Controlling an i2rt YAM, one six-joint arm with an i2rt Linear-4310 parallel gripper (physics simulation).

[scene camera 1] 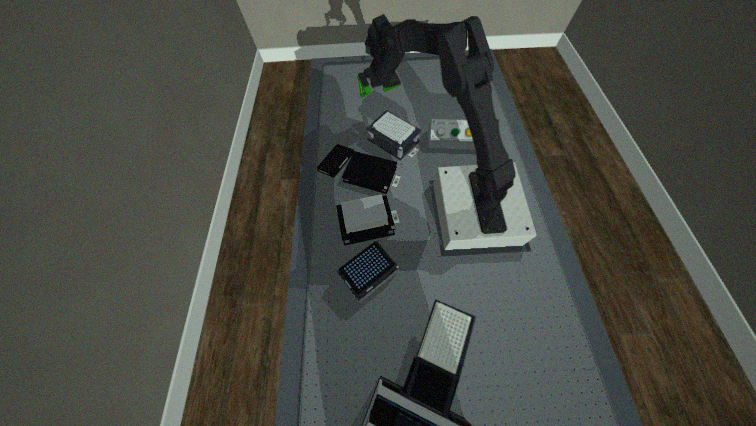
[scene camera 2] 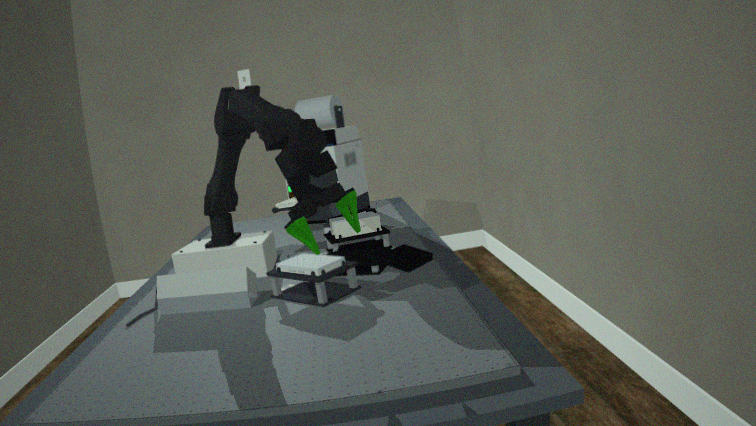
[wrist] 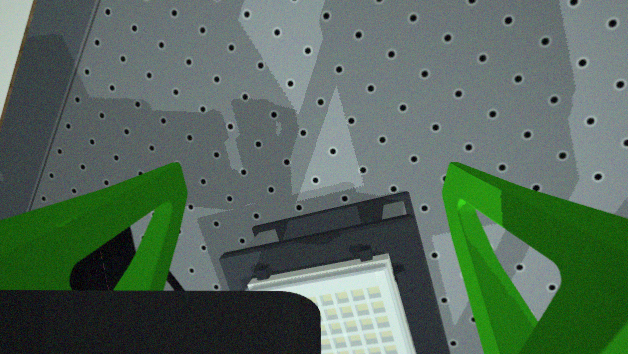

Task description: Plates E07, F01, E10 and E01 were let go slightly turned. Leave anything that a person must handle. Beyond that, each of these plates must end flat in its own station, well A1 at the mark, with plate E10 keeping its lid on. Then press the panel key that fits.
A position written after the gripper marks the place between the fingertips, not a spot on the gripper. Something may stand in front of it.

The gripper point(scene camera 2: 339, 243) is open, with nothing in its grasp. Also in view: a blue-welled plate point(scene camera 1: 367, 266), a black plate with red wells point(scene camera 2: 406, 258) and a white plate point(scene camera 1: 366, 213).
The black plate with red wells shows as well in the wrist view point(wrist: 102, 269). The gripper also shows in scene camera 1 point(scene camera 1: 372, 93) and in the wrist view point(wrist: 314, 177). The wrist view misses the blue-welled plate: it is out of frame.
